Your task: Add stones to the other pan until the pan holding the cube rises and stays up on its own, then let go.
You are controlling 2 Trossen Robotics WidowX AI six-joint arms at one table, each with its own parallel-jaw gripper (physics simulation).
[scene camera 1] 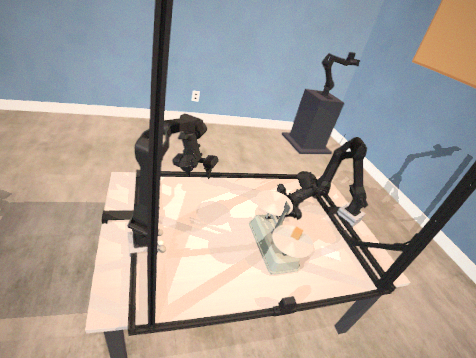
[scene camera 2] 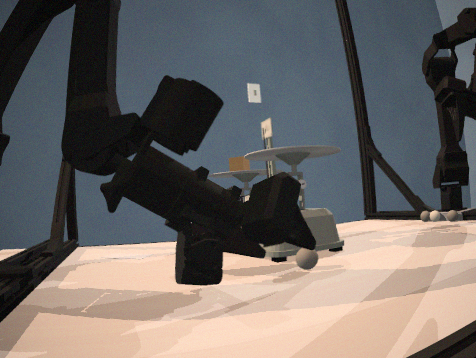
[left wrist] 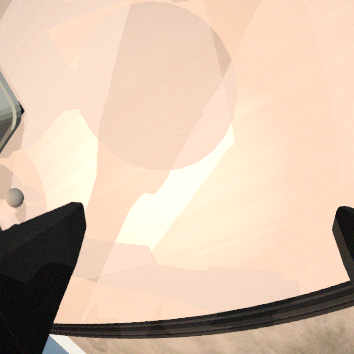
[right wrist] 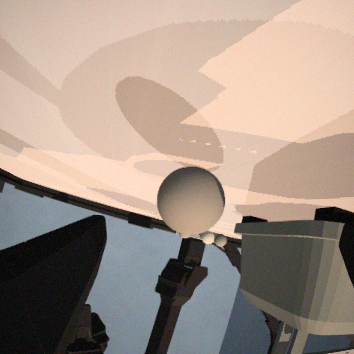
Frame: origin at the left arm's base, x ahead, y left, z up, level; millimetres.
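Where they show: left gripper, fingertip midpoint: (scene camera 1: 199,177) (left wrist: 215,218); right gripper, fingertip midpoint: (scene camera 2: 287,250) (left wrist: 0,198) (right wrist: 230,233); left arm's base at its link origin: (scene camera 1: 142,240) (right wrist: 194,237); right arm's base at its link origin: (scene camera 1: 352,210).
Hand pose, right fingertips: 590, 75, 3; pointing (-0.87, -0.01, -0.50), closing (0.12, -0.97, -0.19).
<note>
Things, the pixels of their top centre, and the offset from my right fingertips, as dx, dy, dz. "spot": a spot on its surface instead. Level surfaces: height alone.
- orange cube at its top centre: (scene camera 2: 239,157) (scene camera 1: 298,230) -78, -259, +150
- round pan at a spot on its surface: (scene camera 1: 292,247) spot: -119, -304, +120
- pale green balance at its top centre: (scene camera 2: 262,119) (scene camera 1: 290,203) -90, -180, +209
- grey stone at its top centre: (right wrist: 182,233) (scene camera 2: 306,247) (left wrist: 7,202) -18, +15, +3
- table at its surface level: dz -24
An orange cube (scene camera 1: 297,233) (scene camera 2: 239,163) sits on one round pan (scene camera 1: 292,247) of the pale green balance (scene camera 1: 261,239) (scene camera 2: 322,227) (right wrist: 295,270). The other pan (scene camera 2: 292,151) bears no visible stone and appears higher in scene camera 2. A grey stone (scene camera 2: 306,258) (left wrist: 15,197) (right wrist: 191,200) lies on the table near the balance. My right gripper (scene camera 2: 290,251) (right wrist: 230,233) is open, low beside the balance, with that stone ahead between its spread fingertips, not gripped. My left gripper (scene camera 1: 198,172) (left wrist: 215,218) is open and empty, above the table's far side.
Several more stones (scene camera 1: 161,248) (scene camera 2: 435,216) (right wrist: 207,238) lie near the left arm's base. The dark frame rail (scene camera 1: 210,320) (left wrist: 200,320) borders the table (scene camera 1: 200,280). Upright frame posts (scene camera 1: 156,100) (scene camera 2: 357,110) rise at its edges. The balance stands close beside the right gripper.
</note>
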